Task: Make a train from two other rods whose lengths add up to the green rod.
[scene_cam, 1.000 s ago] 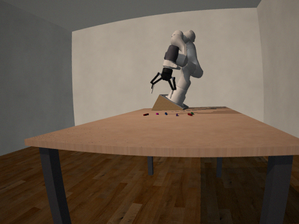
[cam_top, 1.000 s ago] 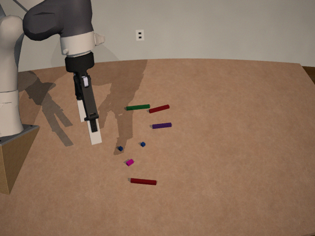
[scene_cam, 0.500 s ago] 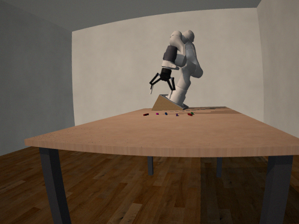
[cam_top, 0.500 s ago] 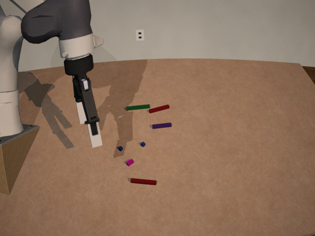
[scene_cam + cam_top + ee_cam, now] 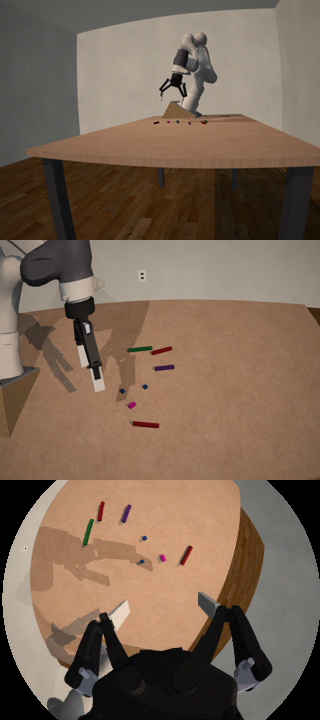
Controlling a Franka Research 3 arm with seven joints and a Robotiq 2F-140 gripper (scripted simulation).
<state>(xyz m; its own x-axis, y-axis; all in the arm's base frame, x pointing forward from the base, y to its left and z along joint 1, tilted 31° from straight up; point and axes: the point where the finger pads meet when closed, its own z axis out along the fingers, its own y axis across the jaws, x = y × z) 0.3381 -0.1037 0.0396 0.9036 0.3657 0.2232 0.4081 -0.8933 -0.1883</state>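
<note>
My gripper is now 130 mm above the magenta rod and 100 mm short of it. From my hand the other things lie so: purple rod 190 mm ahead, 140 mm to the left, 130 mm below; then green rod 240 mm to the left, 130 mm below, 120 mm ahead.
</note>
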